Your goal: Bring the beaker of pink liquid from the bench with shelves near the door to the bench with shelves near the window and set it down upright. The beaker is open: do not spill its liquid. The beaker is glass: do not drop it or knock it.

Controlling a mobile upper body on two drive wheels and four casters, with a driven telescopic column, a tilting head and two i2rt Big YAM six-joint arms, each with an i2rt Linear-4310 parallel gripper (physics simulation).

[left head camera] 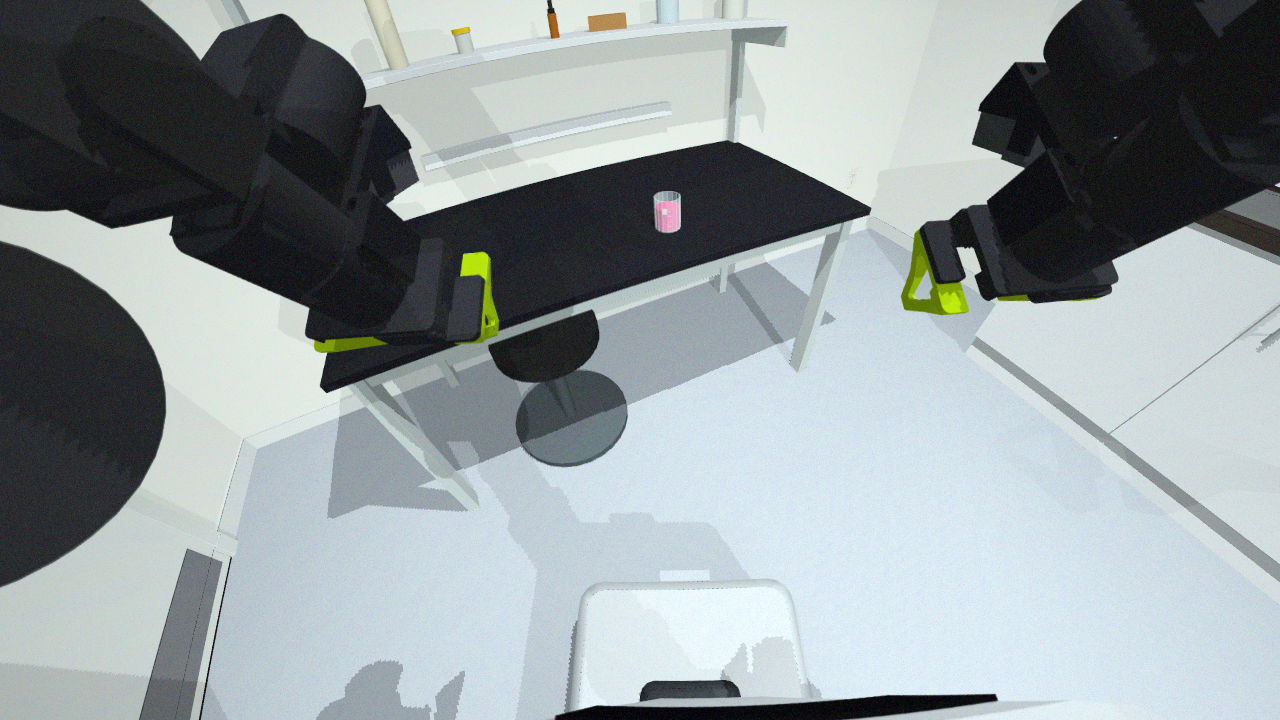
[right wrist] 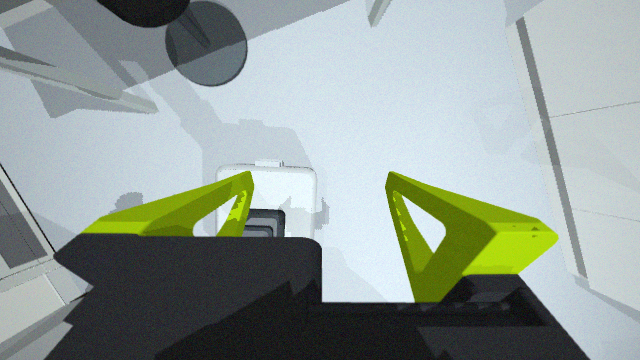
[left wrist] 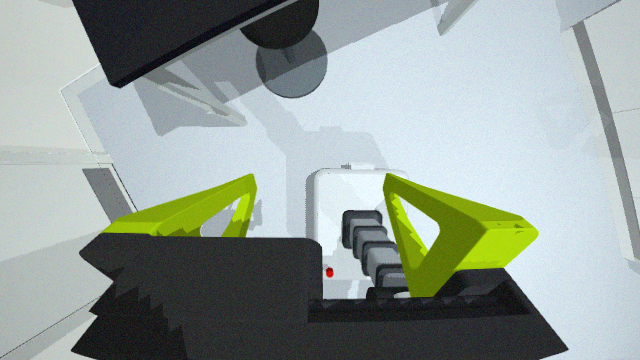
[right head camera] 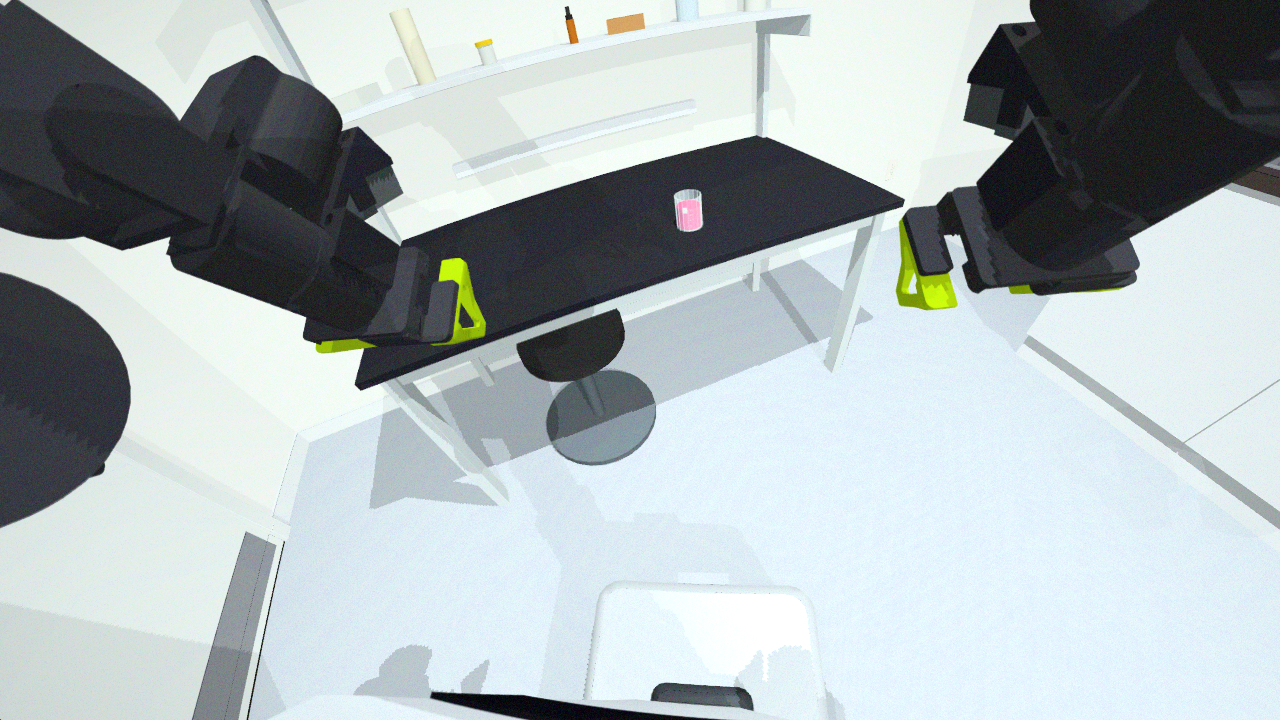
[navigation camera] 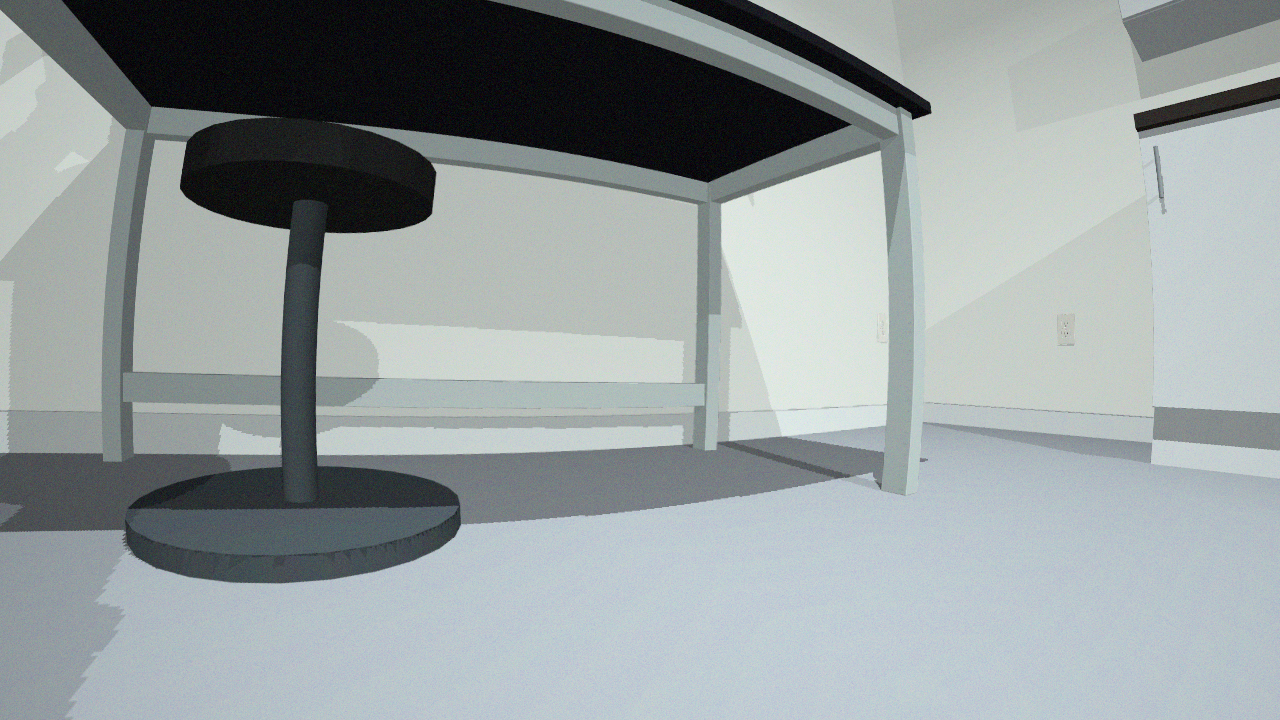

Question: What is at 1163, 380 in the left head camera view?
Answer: A white cabinets with dark counter.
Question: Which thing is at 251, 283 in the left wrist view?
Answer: My left gripper.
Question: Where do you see a glass beaker of pink liquid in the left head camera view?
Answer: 667, 204
